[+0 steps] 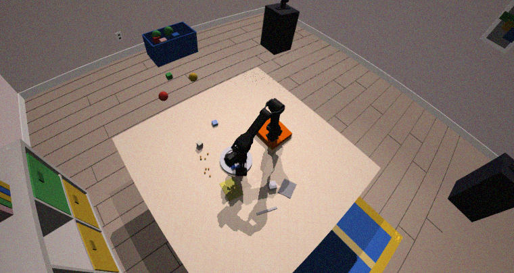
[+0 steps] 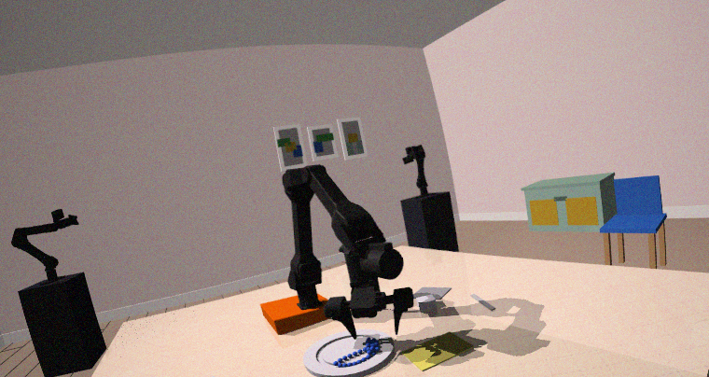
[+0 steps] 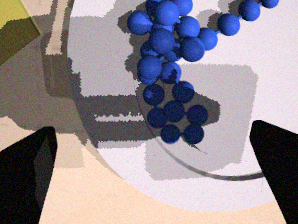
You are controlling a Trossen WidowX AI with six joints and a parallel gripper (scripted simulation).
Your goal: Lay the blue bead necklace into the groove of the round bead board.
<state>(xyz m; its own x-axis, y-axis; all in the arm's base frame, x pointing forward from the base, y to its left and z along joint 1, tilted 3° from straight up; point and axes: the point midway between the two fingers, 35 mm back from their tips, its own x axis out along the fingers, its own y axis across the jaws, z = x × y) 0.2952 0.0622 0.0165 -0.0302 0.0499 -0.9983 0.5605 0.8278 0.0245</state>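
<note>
The round bead board lies 70 mm to the right of my gripper tip, 20 mm below it and 10 mm behind it. From my gripper tip the other things lie so: yellow sheet: 120 mm ahead, 80 mm to the left, 20 mm below; then thin grey bar: 290 mm to the left, 30 mm ahead, 20 mm below; then small grey block: 200 mm to the left, 90 mm behind, 10 mm below.
</note>
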